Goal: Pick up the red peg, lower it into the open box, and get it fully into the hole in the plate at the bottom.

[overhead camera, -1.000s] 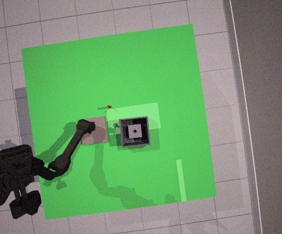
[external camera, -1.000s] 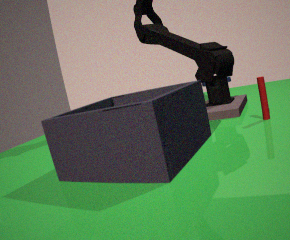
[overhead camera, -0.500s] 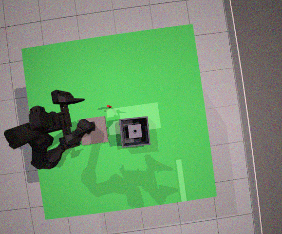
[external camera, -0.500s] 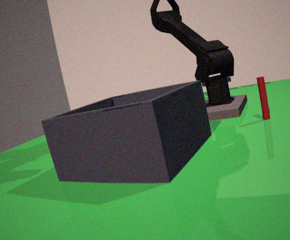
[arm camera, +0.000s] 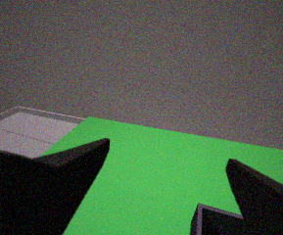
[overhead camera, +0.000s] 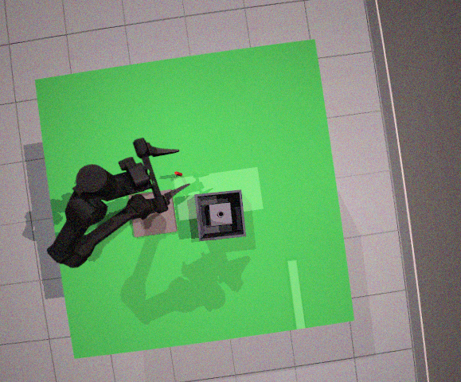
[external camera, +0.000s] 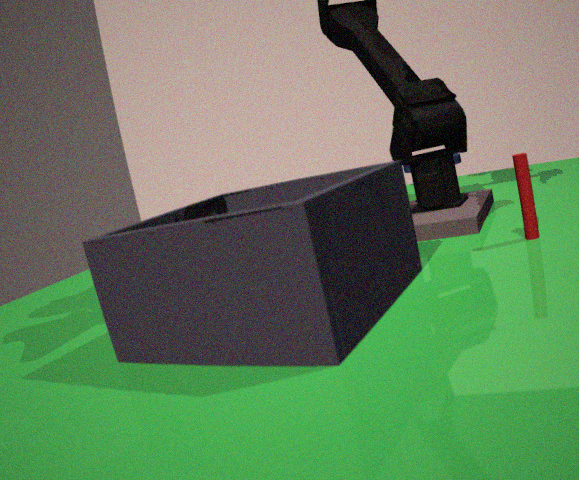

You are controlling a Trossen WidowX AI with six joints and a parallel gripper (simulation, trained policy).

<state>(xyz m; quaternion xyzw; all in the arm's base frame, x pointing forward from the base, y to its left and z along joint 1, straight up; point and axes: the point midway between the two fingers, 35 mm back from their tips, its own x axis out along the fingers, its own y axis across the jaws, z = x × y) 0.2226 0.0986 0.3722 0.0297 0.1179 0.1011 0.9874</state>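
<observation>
The red peg is 100 mm behind my gripper tip, 20 mm to the left of it and 340 mm below it. Also, from my gripper tip: grey plate: 60 mm ahead, 170 mm to the right, 340 mm below; dark box: 60 mm ahead, 170 mm to the right, 360 mm below.
</observation>
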